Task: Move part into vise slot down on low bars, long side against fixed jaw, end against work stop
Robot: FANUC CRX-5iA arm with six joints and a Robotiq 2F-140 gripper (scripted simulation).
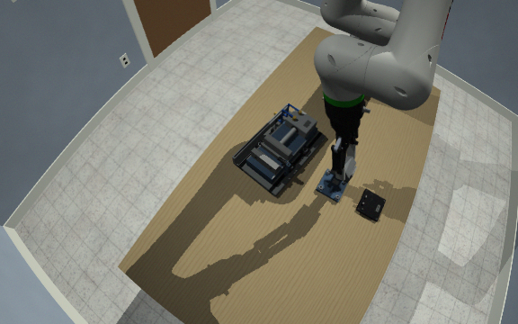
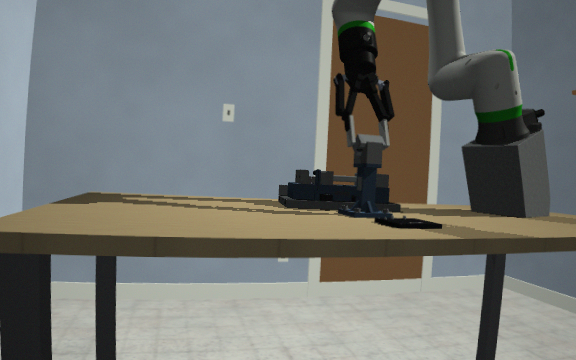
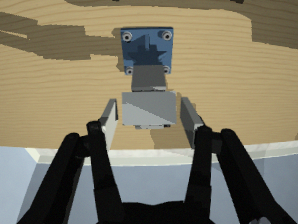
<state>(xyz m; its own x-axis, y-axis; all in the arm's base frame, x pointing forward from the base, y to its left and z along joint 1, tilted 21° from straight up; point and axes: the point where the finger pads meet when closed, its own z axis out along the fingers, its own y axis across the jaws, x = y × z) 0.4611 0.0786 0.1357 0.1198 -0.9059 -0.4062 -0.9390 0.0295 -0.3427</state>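
Now: hand 3 cm above the part and 1 cm to the right of it. From my hand the other things lie so: V-block post: 12 cm below, 1 cm to the left; then air cylinder rod: 21 cm to the right, 10 cm below, 4 cm behind; then work stop rod: 17 cm to the right, 9 cm below, 6 cm ahead.
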